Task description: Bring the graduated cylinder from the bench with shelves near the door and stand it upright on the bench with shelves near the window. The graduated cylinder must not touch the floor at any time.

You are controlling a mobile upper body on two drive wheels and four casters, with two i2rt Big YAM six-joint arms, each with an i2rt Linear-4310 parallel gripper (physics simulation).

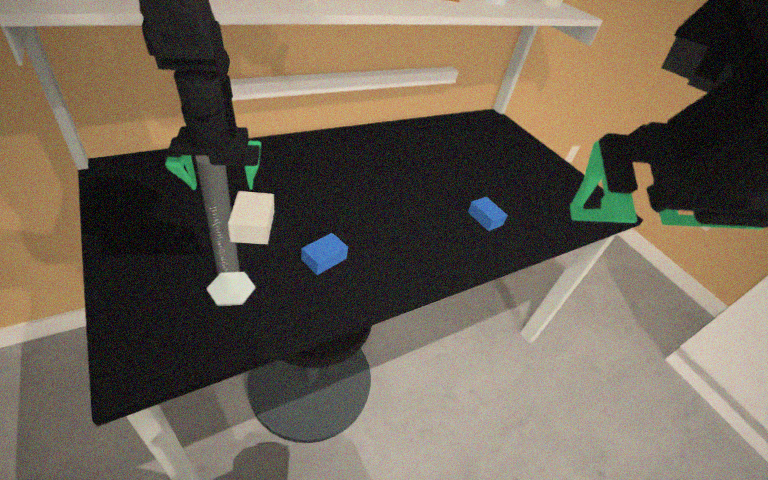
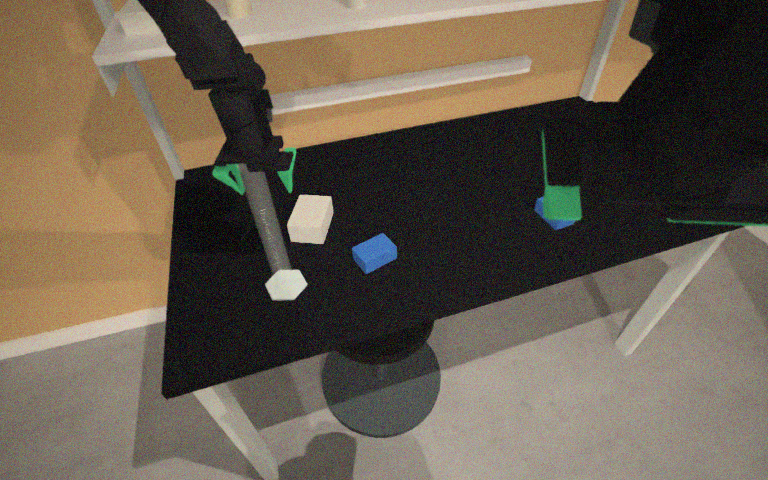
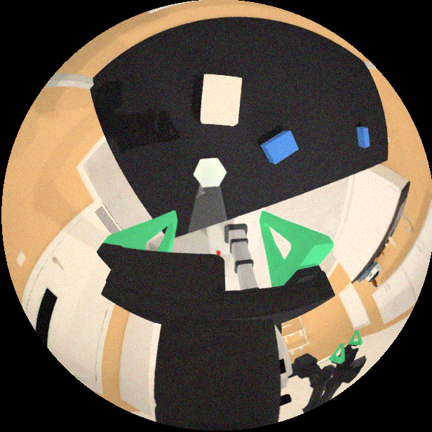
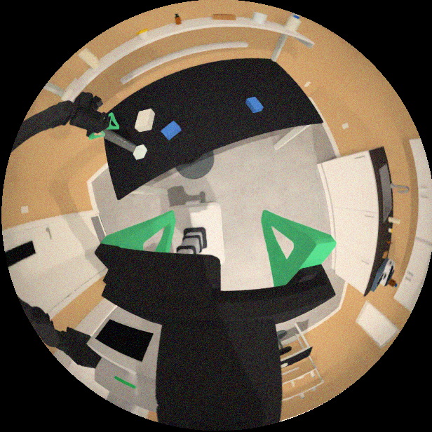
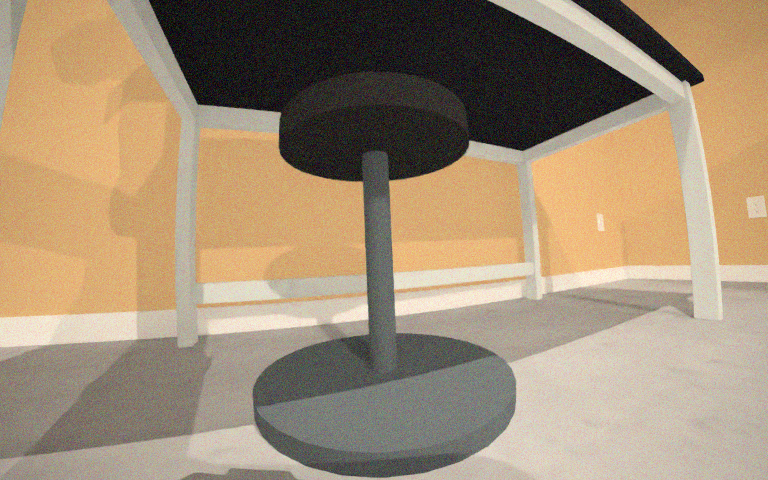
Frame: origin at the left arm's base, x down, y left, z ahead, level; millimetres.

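Where they show: left gripper, fingertip midpoint: (image 1: 223, 187) (image 2: 266, 191); right gripper, fingertip midpoint: (image 1: 617, 215) (image 2: 606, 211).
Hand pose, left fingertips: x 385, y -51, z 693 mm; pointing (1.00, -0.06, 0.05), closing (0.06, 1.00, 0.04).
Note:
Each offset is from my left fingertips to the top centre of the thing. Level surfaces: height alone.
The graduated cylinder {dy +11, dx -73, dz -14 mm} (image 1: 222, 226) (image 2: 268, 226) (image 3: 208, 205) (image 4: 122, 141), a clear grey tube on a pale hexagonal base, stands upright on a black-topped bench with a shelf {dx +262 mm} (image 1: 396, 169) (image 2: 441, 169) (image 3: 300, 60) (image 4: 210, 90). The frames do not tell which bench this is. My left gripper (image 1: 222, 187) (image 2: 266, 191) (image 3: 218, 215) (image 4: 111, 130) is open at the upper tube, with one finger on each side. It hides the tube's top rim. My right gripper (image 1: 648, 217) (image 2: 623, 212) (image 4: 217, 214) is open and empty, high at the right, away from the cylinder.
A cream block {dy -26, dx +204, dz +184 mm} (image 1: 252, 217) (image 2: 310, 219) (image 3: 221, 100) stands close beside the cylinder. Two blue blocks {dy -193, dx +222, dz +66 mm} (image 1: 324, 253) {dy -671, dx +222, dz +211 mm} (image 1: 487, 213) lie farther right. A round stool (image 1: 308, 396) (image 5: 373, 124) stands partly under the bench's front edge. The shelf {dx -195 mm} (image 1: 351, 14) overhangs the back.

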